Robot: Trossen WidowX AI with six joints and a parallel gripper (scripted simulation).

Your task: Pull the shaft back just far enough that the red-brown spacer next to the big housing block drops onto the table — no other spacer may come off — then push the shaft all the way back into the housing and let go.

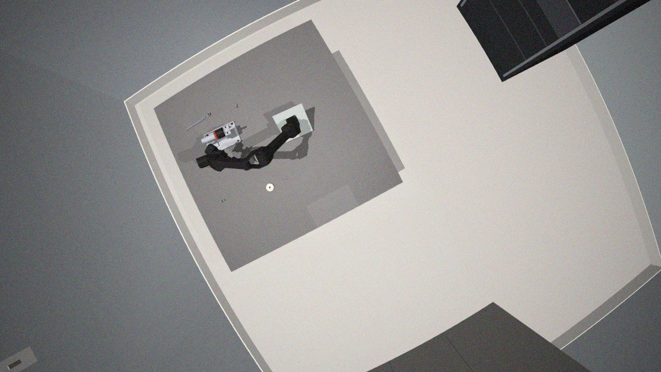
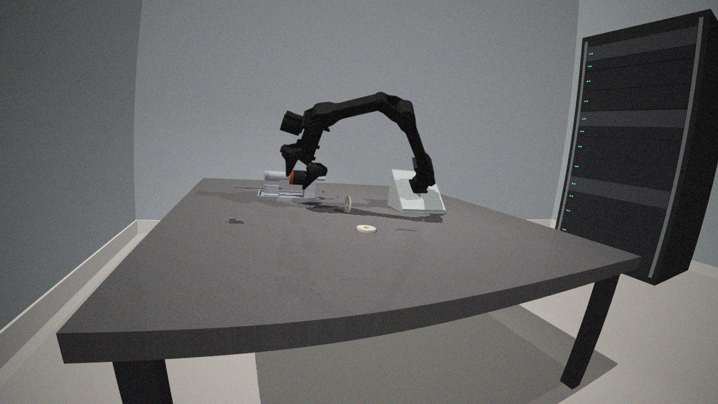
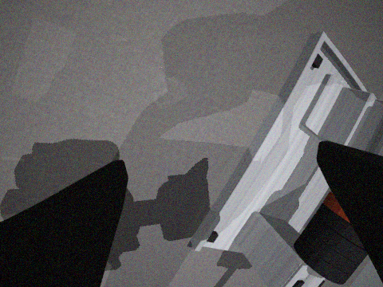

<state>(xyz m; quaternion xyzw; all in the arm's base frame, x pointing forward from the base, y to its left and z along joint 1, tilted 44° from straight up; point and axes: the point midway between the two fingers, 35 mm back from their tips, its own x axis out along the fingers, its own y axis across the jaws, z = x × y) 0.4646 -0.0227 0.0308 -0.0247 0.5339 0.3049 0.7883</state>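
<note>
Right now the pale shaft is 150 mm to the right of my gripper tip and 50 mm behind it. The rest, counted from my gripper tip: small grey part (230 mm to the left, 180 mm ahead, 70 mm below); red-brown spacer (150 mm to the right); cream disc (160 mm behind, 90 mm to the left, 50 mm below).
</note>
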